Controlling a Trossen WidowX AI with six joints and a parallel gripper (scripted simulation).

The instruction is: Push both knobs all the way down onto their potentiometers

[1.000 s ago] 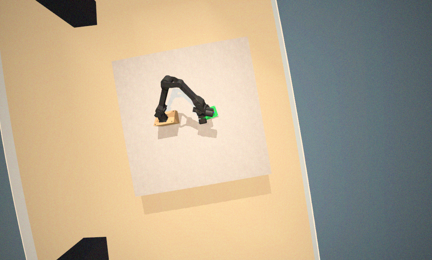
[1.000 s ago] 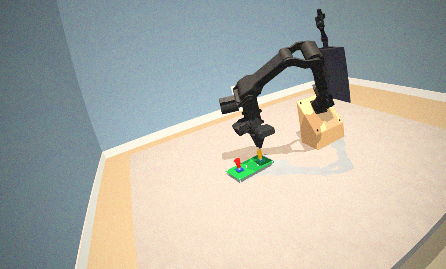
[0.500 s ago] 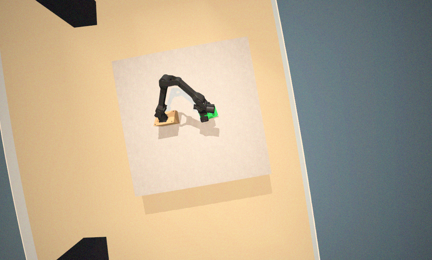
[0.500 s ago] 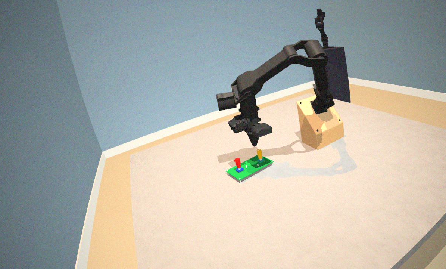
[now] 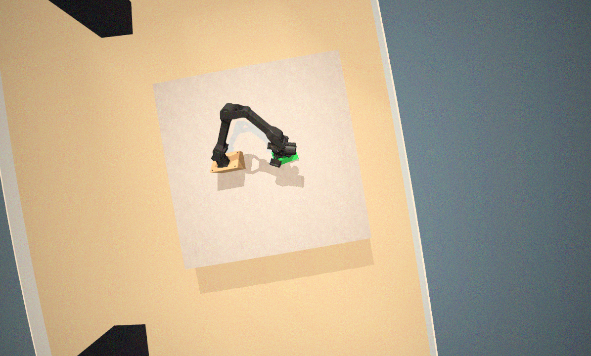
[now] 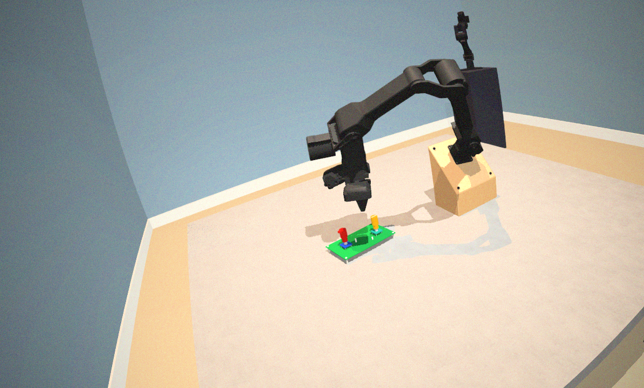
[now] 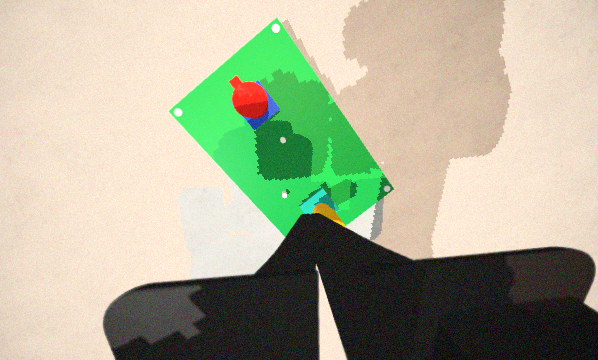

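Right now my gripper tip is 4 cm above the orange knob, 3 cm past it and 1 cm to the left of it. The rest, counted from my gripper tip: red knob 6 cm ahead, 4 cm below.
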